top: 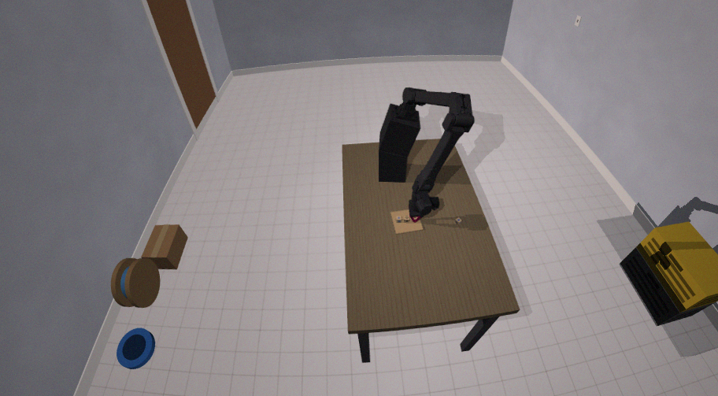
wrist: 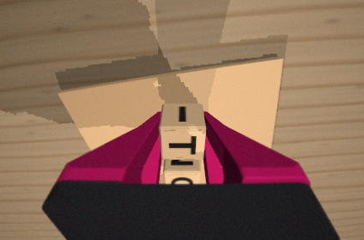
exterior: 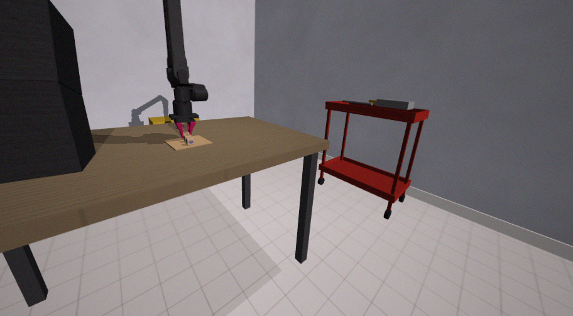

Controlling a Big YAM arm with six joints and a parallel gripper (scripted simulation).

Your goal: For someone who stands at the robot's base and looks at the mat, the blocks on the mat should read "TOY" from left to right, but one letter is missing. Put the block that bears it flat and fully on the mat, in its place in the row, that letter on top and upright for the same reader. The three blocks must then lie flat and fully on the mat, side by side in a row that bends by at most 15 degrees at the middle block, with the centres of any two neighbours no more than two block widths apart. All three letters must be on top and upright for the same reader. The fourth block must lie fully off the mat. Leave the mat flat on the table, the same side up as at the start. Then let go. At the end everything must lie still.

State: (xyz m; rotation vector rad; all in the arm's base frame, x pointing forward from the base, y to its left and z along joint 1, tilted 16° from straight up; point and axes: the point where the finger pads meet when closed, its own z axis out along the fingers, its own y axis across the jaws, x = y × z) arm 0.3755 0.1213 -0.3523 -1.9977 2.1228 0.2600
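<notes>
My gripper is now right at the light wooden block. The rest, counted from my hand: tan mat (4 cm to the right, 2 cm below).
</notes>
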